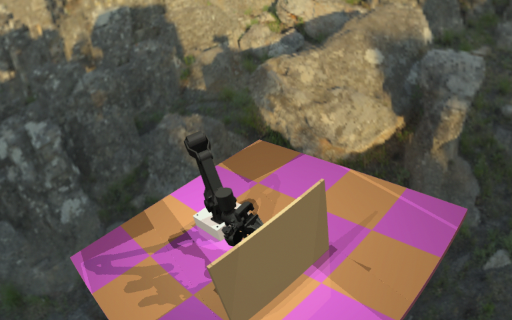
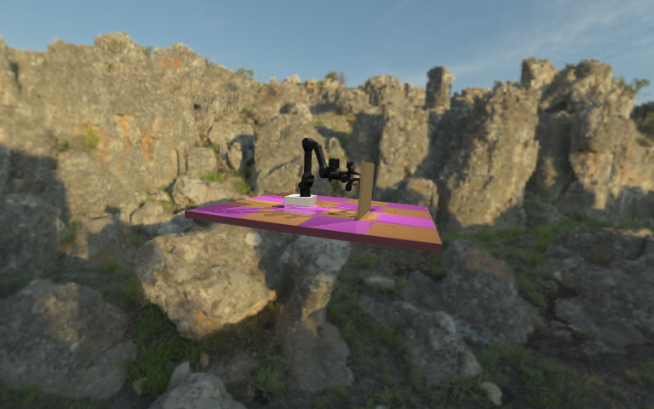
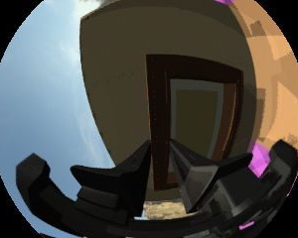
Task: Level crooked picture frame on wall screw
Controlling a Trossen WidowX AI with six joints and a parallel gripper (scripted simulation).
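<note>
My gripper tip is now 5 cm above the picture frame, 1 cm to the right of it and 1 cm short of it. From my gripper tip the other things lie so: wall panel (7 cm below, 2 cm ahead, 1 cm to the right).
</note>
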